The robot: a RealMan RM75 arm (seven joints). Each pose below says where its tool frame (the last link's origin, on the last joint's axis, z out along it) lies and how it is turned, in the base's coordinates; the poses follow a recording.
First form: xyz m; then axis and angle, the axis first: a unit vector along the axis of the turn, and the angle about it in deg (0 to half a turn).
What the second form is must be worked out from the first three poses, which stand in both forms.
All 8 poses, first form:
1: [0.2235, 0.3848, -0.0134, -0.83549, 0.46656, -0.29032, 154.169]
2: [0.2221, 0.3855, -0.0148, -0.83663, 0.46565, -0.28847, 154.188]
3: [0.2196, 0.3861, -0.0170, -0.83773, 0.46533, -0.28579, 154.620]
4: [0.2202, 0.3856, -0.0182, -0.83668, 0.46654, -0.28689, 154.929]
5: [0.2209, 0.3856, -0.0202, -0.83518, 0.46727, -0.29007, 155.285]
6: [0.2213, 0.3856, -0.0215, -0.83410, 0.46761, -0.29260, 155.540]
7: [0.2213, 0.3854, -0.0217, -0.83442, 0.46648, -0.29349, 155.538]
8: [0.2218, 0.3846, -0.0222, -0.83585, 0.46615, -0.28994, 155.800]
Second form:
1: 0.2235, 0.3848, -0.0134; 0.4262, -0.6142, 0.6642; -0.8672, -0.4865, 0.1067; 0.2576, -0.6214, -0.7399
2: 0.2221, 0.3855, -0.0148; 0.4298, -0.6147, 0.6614; -0.8659, -0.4882, 0.1090; 0.2559, -0.6195, -0.7421
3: 0.2196, 0.3861, -0.0170; 0.4324, -0.6195, 0.6552; -0.8645, -0.4913, 0.1059; 0.2563, -0.6122, -0.7480
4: 0.2202, 0.3856, -0.0182; 0.4283, -0.6223, 0.6551; -0.8655, -0.4910, 0.0995; 0.2598, -0.6096, -0.7489
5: 0.2209, 0.3856, -0.0202; 0.4227, -0.6235, 0.6577; -0.8660, -0.4917, 0.0905; 0.2670, -0.6079, -0.7478
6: 0.2213, 0.3856, -0.0215; 0.4188, -0.6239, 0.6598; -0.8662, -0.4926, 0.0840; 0.2726, -0.6067, -0.7467
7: 0.2213, 0.3854, -0.0217; 0.4198, -0.6220, 0.6610; -0.8651, -0.4946, 0.0840; 0.2746, -0.6071, -0.7457
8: 0.2218, 0.3846, -0.0222; 0.4238, -0.6262, 0.6545; -0.8639, -0.4966, 0.0842; 0.2723, -0.6011, -0.7514
